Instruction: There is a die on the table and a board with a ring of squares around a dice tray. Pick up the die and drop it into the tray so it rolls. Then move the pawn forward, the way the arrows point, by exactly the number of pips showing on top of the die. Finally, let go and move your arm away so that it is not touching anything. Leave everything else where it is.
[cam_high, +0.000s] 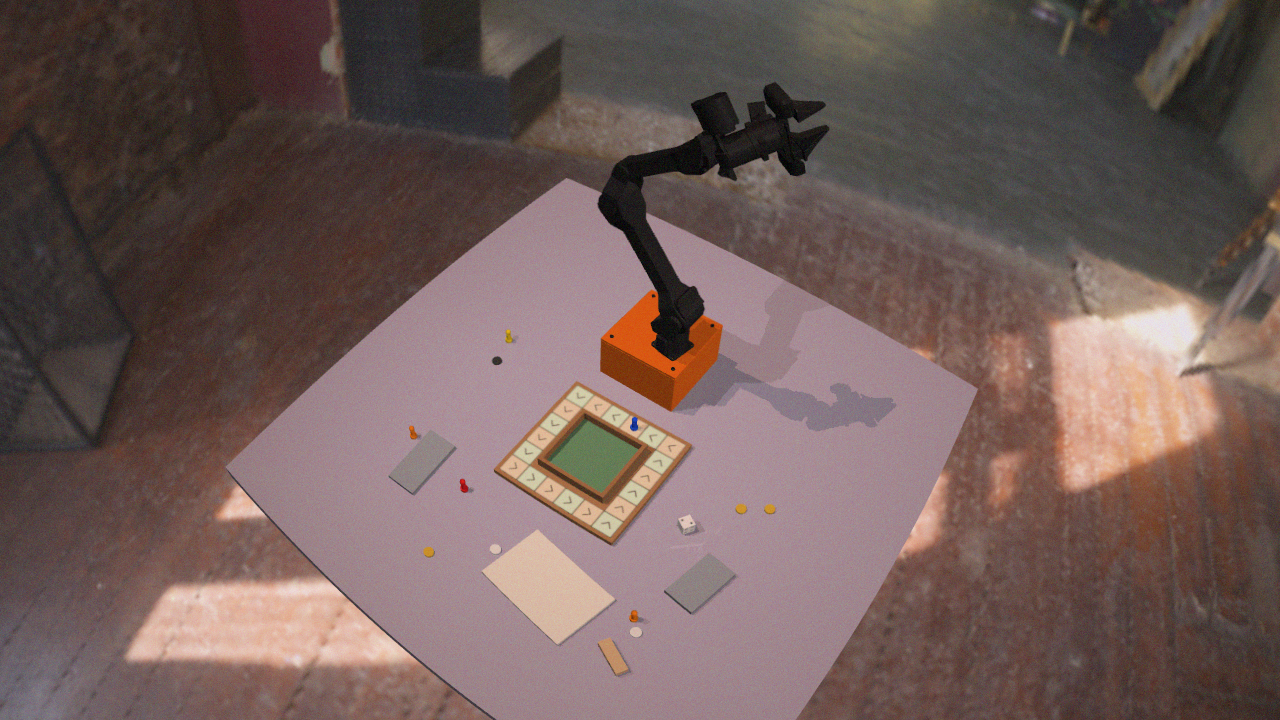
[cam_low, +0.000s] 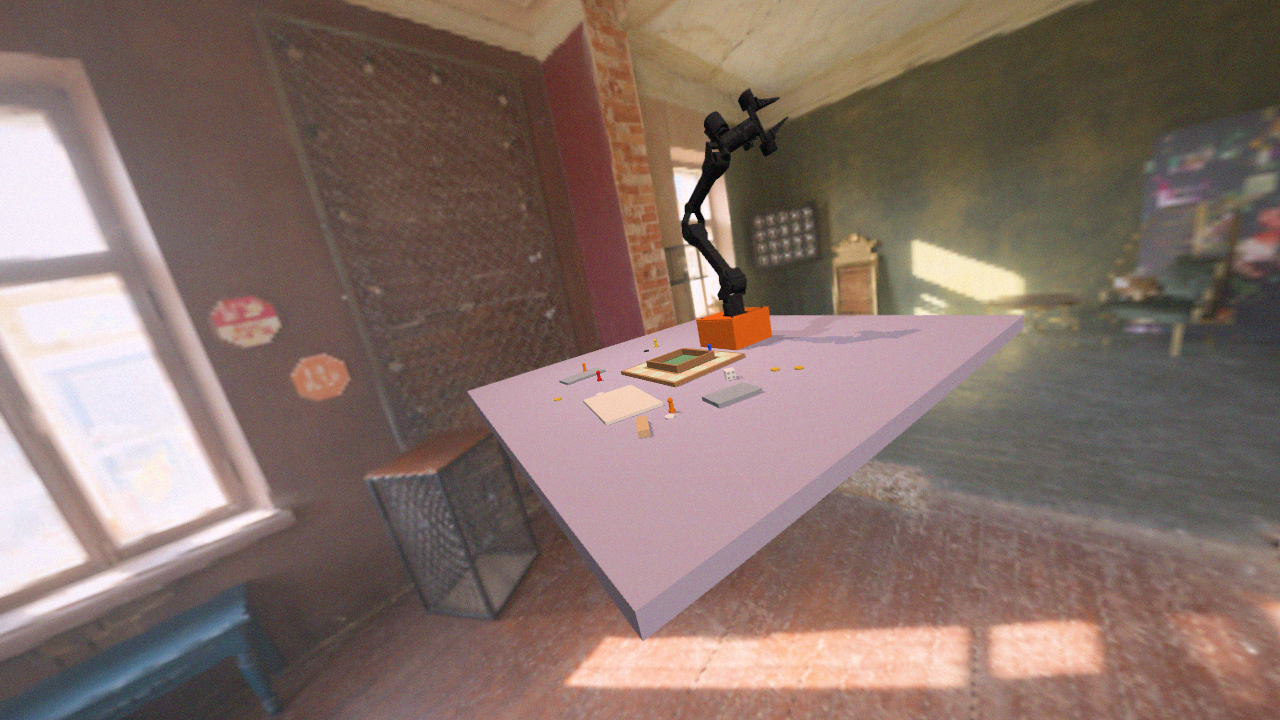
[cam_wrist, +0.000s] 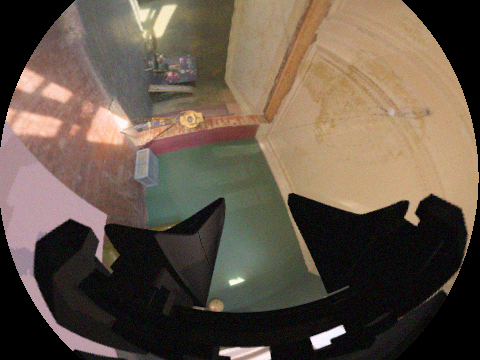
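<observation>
Now: gripper tip 690 mm above the white die, 410 mm short of it and 140 mm to the right of it. Round my gripper tip: blue pawn 670 mm below, 320 mm ahead, 100 mm to the right; then yellow pawn 690 mm below, 470 mm to the right, 360 mm ahead; then cream card 700 mm below, 700 mm ahead, 60 mm to the left.
</observation>
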